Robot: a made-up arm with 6 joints. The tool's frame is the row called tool. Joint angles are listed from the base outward. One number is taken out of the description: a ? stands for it. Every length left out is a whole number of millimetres.
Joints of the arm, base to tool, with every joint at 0 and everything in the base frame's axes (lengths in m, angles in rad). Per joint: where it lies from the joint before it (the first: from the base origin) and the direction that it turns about. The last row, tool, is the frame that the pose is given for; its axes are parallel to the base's.
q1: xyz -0.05 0 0.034 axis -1 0 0
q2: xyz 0 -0.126 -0.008 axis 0 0 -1
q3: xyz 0.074 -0.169 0 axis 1 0 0
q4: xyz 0 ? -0.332 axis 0 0 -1
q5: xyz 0.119 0.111 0 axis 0 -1 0
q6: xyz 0.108 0 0.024 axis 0 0 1
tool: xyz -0.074 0.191 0
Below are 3 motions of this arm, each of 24 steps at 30 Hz.
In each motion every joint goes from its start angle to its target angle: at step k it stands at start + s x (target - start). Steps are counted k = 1, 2, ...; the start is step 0. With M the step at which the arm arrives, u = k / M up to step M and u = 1 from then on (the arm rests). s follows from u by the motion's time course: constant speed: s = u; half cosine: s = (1 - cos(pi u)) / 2; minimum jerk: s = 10 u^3 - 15 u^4 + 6 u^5.
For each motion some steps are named. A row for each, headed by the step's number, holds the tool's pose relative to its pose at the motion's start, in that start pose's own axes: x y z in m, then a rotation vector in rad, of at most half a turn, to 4 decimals.
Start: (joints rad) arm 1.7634 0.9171 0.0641 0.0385 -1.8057 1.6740
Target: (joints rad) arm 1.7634 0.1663 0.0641 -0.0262 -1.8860 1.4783
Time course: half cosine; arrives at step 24
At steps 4, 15, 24:
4: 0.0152 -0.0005 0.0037 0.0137 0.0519 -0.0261
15: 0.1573 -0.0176 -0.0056 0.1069 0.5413 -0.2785
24: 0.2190 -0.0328 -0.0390 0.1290 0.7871 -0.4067

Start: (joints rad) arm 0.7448 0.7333 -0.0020 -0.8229 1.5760 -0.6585
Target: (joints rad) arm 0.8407 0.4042 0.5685 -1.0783 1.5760 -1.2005
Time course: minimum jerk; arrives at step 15
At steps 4, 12, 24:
4: 0.0243 0.0261 0.0096 0.0864 0.0074 -0.1022
12: 0.2076 0.1126 0.1026 0.6297 0.2247 -0.7933
24: 0.2208 0.1129 0.1081 0.6645 0.2500 -0.8416

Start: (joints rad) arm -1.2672 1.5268 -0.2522 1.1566 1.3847 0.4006
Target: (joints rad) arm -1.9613 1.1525 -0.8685 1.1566 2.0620 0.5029
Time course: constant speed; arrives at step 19
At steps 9, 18, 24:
9: -0.1743 -0.0315 -0.0037 0.0742 -0.5242 0.3693
18: -0.3007 -0.0663 0.0089 0.2832 -1.0624 0.5214
24: -0.3124 -0.0691 0.0124 0.3114 -1.1202 0.5220

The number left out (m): 0.056
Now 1 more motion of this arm.
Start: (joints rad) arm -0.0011 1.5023 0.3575 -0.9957 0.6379 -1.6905
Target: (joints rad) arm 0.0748 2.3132 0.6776 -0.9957 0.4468 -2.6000
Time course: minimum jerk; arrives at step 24
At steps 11, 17, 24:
11: 0.1643 0.0774 0.0586 0.1929 -0.1768 -0.5902
17: 0.3026 0.0688 0.1752 0.4892 -0.2665 -1.1505
24: 0.3363 0.0474 0.2221 0.6180 -0.2716 -1.3382

